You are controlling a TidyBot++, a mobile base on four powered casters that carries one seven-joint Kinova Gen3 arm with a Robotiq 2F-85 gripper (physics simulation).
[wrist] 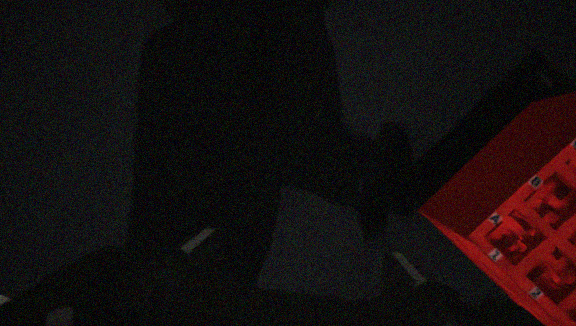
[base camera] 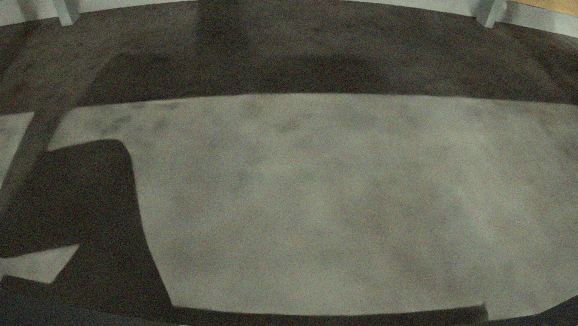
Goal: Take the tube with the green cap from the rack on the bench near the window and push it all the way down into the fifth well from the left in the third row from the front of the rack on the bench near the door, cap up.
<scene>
red rack: wrist 502,209; not seen in the base camera view (out of frame)
</scene>
